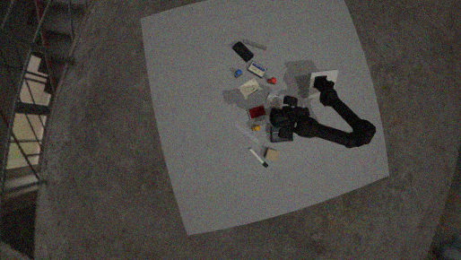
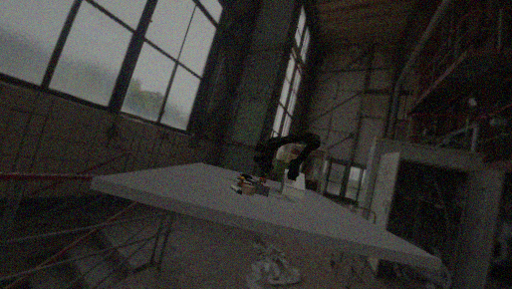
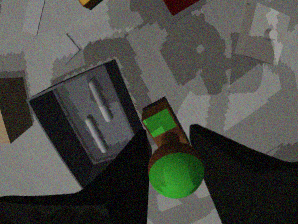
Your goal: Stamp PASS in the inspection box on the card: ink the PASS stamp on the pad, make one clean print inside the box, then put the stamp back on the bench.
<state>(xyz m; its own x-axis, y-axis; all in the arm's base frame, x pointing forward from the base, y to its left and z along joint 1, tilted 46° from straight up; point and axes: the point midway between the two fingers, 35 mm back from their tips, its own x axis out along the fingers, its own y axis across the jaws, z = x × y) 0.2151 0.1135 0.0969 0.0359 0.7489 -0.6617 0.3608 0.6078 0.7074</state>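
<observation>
My gripper tip is now 7 cm to the right of the dark tray and 8 cm above it. The rest, counted from my gripper tip: red ink pad: 10 cm ahead, 6 cm to the right, 8 cm below; green-knobbed stamp: 1 cm behind, 1 cm below; yellow-knobbed stamp: 12 cm ahead, 2 cm to the left, 7 cm below.
</observation>
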